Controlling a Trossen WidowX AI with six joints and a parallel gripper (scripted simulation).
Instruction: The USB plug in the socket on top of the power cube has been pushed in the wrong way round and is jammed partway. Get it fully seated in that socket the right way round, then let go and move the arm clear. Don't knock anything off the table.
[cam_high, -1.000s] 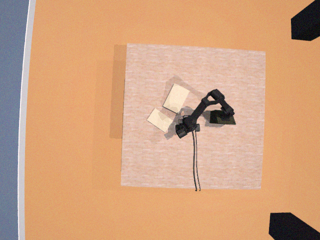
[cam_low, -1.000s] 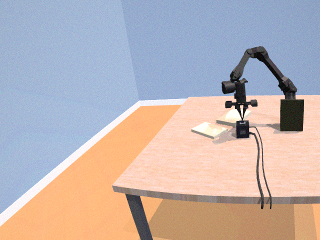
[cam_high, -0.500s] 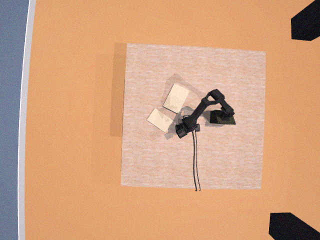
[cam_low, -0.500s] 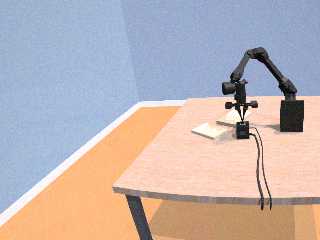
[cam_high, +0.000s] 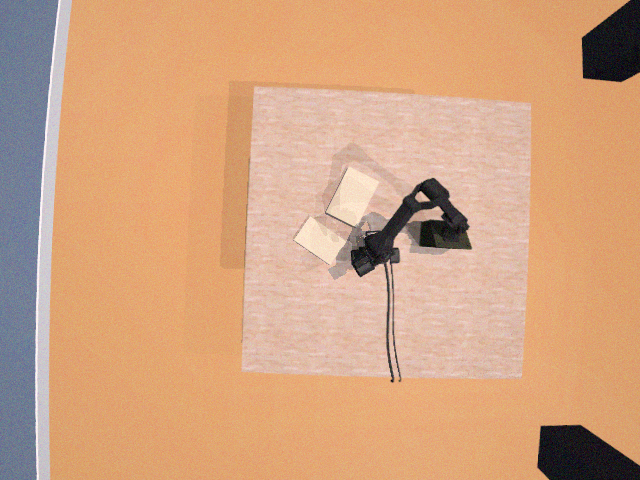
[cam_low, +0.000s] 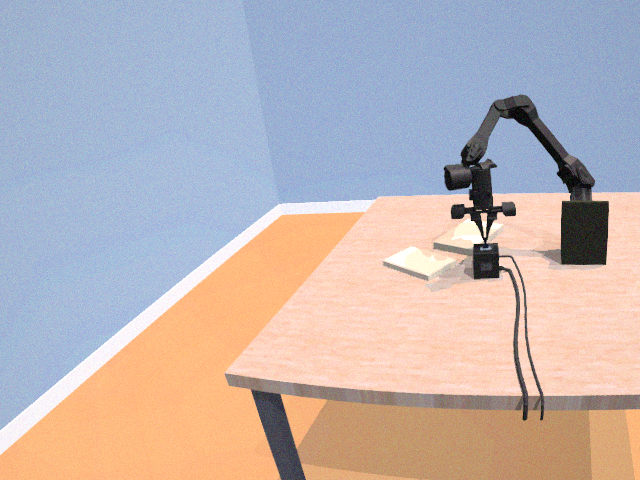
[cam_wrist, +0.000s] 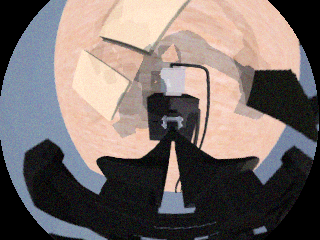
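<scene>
Now: gripper tip 10 mm above the USB plug.
</scene>
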